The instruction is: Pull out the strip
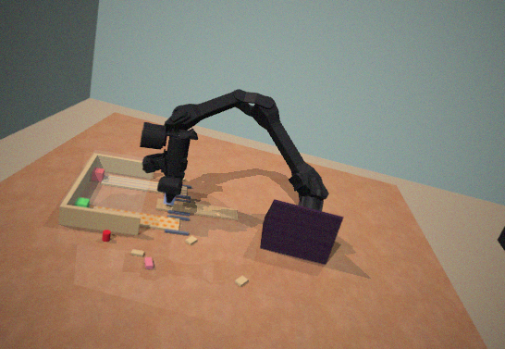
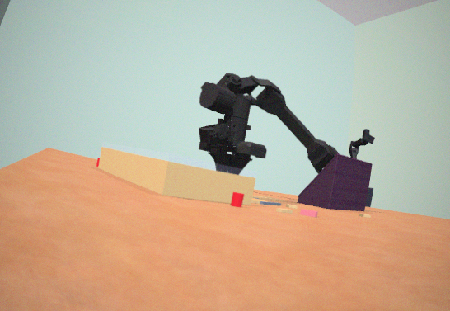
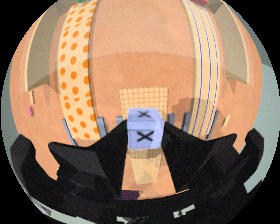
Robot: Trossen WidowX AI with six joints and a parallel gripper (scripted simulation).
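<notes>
The orange dotted strip lies 50 mm ahead of my gripper tip, 110 mm to the left of it and 20 mm below it. From my gripper tip the other things lie so: pink block: 60 mm behind, 260 mm to the left, 20 mm below; labelled cube: 10 mm above.
</notes>
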